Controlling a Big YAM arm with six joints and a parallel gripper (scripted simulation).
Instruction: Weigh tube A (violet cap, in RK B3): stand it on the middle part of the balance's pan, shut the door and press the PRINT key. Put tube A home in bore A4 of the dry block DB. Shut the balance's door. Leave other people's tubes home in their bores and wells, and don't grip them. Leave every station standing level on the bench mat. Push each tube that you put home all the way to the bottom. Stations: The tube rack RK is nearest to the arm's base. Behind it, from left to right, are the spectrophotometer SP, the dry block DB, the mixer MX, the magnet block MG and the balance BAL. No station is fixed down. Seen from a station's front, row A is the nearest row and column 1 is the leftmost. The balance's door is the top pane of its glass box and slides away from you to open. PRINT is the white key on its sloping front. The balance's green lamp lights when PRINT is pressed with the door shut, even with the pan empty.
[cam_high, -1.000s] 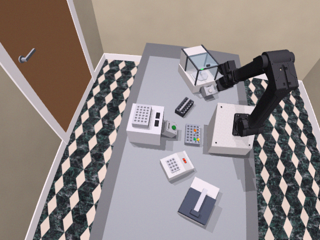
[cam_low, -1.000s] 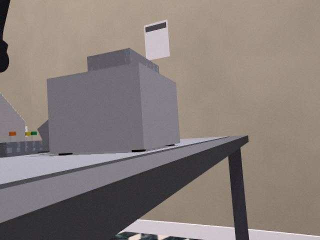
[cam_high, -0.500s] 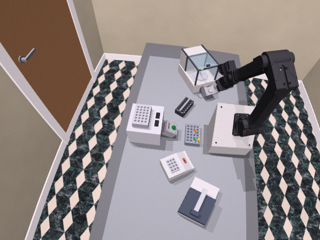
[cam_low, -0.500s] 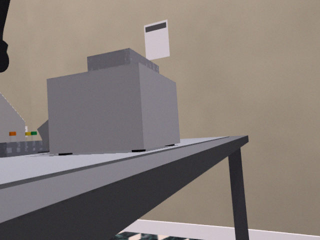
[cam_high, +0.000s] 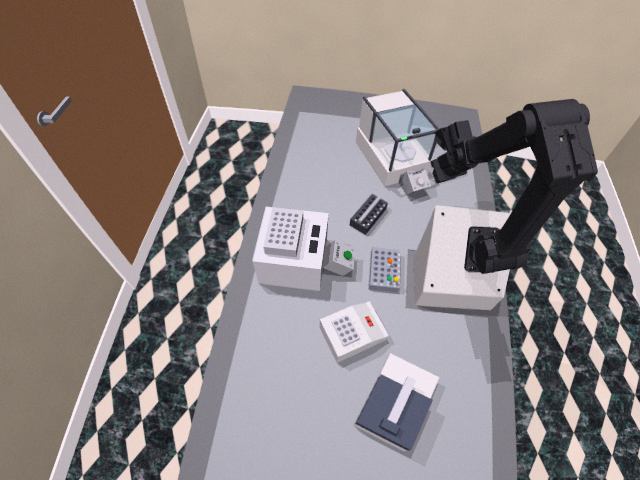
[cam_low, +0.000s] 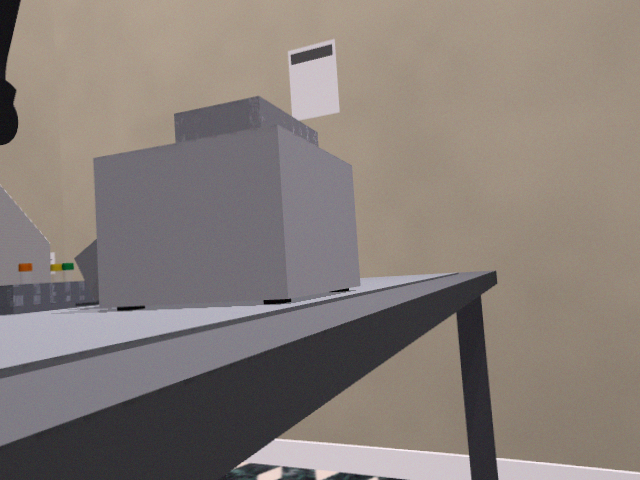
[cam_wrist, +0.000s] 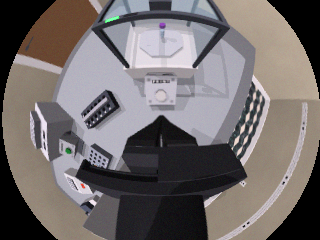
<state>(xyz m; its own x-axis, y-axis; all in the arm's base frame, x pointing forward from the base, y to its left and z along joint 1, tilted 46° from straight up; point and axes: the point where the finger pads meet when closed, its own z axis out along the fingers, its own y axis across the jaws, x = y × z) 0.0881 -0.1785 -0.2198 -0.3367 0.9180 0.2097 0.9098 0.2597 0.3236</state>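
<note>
Now: the balance door 70 mm ahead of my hand, 150 mm to the right of it and 60 mm above it. The rest, counted from my hand: tube rack RK: 150 mm ahead, 260 mm to the left, 140 mm below; then black magnet block MG: 190 mm ahead, 70 mm to the left, 130 mm below; then white PRINT key: 20 mm ahead, 50 mm to the right, 90 mm below.
</note>
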